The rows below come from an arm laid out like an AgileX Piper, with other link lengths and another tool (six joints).
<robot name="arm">
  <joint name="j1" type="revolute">
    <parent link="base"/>
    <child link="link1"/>
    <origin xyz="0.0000 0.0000 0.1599" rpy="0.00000 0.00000 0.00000"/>
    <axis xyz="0 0 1"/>
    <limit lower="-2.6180" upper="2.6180"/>
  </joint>
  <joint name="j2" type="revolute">
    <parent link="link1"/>
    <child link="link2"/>
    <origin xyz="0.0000 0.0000 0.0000" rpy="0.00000 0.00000 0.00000"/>
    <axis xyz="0 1 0"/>
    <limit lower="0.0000" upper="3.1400"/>
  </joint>
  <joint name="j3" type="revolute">
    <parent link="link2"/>
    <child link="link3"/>
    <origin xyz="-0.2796 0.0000 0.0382" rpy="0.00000 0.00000 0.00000"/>
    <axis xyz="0 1 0"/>
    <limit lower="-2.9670" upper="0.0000"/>
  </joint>
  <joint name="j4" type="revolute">
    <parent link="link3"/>
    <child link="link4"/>
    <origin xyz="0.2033 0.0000 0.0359" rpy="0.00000 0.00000 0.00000"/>
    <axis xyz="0.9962 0 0.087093"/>
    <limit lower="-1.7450" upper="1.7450"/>
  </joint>
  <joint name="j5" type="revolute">
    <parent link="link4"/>
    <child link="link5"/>
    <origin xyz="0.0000 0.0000 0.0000" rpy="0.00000 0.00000 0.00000"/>
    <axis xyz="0 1 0"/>
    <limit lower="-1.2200" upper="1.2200"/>
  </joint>
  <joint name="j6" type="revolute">
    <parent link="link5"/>
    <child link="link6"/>
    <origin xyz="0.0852 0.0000 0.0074" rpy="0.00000 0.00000 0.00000"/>
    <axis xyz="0.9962 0 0.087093"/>
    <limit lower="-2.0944" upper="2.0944"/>
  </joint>
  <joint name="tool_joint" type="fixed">
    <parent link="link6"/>
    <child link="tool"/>
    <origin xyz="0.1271 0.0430 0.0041" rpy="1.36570 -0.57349 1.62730"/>
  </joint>
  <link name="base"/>
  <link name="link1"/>
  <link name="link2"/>
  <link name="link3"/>
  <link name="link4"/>
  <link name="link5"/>
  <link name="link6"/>
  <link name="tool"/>
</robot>
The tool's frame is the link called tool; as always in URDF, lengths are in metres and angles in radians.
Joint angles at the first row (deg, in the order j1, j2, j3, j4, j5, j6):
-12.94, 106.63, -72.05, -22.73, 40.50, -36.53
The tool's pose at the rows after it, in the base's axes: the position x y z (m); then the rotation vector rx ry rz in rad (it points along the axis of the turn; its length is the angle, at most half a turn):
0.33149, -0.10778, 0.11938, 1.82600, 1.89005, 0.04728
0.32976, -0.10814, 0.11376, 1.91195, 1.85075, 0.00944
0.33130, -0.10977, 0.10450, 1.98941, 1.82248, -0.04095
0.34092, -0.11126, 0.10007, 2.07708, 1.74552, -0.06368
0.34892, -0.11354, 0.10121, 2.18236, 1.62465, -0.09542
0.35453, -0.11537, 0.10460, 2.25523, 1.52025, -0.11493
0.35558, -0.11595, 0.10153, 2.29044, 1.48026, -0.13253
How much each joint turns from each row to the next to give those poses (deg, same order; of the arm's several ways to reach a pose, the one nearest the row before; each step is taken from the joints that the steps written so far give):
0.25, 0.46, -0.42, 0.16, 1.20, 4.37
0.00, 1.80, -1.73, -0.02, 2.97, 3.30
0.00, 3.13, -2.88, 0.00, 3.22, 2.60
0.00, 3.08, -4.28, 0.33, 3.17, 3.95
0.00, 2.35, -4.71, 0.04, 4.53, 5.56
0.00, 1.28, -3.36, -0.06, 3.39, 4.45
-0.05, 1.04, -1.08, 0.00, 1.20, 1.95

